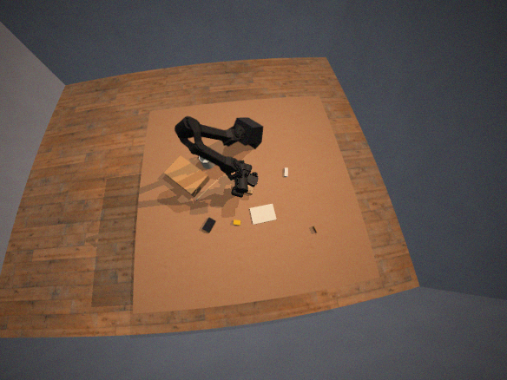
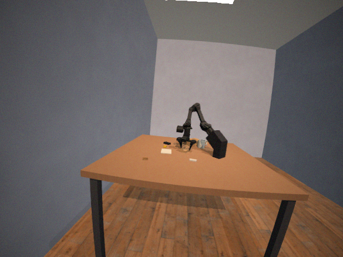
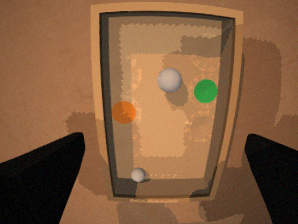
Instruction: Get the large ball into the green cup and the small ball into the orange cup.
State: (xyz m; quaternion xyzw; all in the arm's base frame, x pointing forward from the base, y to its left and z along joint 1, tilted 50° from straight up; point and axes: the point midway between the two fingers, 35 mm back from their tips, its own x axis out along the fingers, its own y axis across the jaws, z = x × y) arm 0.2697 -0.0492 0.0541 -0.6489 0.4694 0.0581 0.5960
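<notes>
My gripper is now 1 cm short of the wooden puzzle, 1 cm to the right of it and 5 cm above it. Also, from my hand: white pad (19 cm ahead, 6 cm to the left, 5 cm below); yellow block (19 cm ahead, 9 cm to the right, 5 cm below); mug (22 cm behind, 15 cm to the right, 2 cm below).
</notes>
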